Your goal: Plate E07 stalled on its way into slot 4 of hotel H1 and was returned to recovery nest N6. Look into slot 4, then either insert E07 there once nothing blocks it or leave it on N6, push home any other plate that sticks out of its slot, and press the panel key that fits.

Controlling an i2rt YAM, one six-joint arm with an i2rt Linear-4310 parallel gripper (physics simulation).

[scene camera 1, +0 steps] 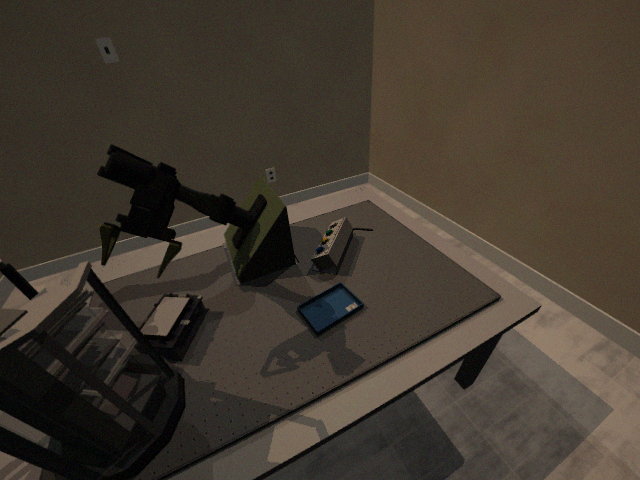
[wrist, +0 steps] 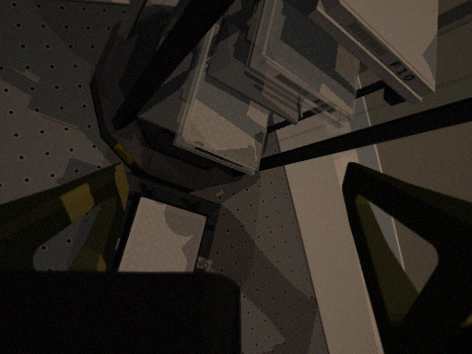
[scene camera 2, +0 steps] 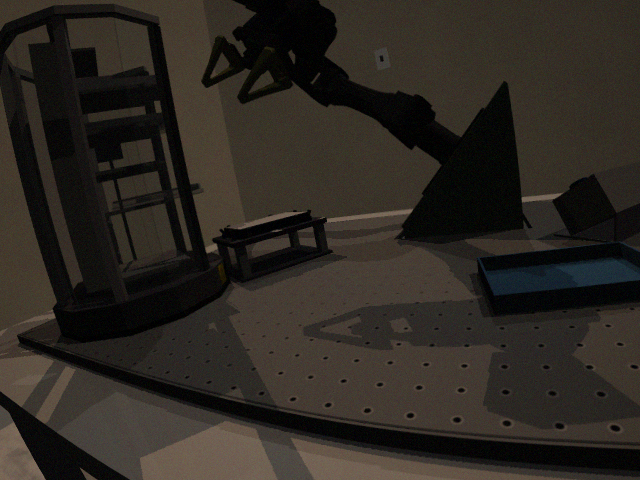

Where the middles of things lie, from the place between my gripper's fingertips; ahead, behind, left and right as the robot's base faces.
Scene:
Now: the dark slotted rack (scene camera 2: 97, 144) 130 mm to the right of my hand, 110 mm ahead of it and 80 mm below it.

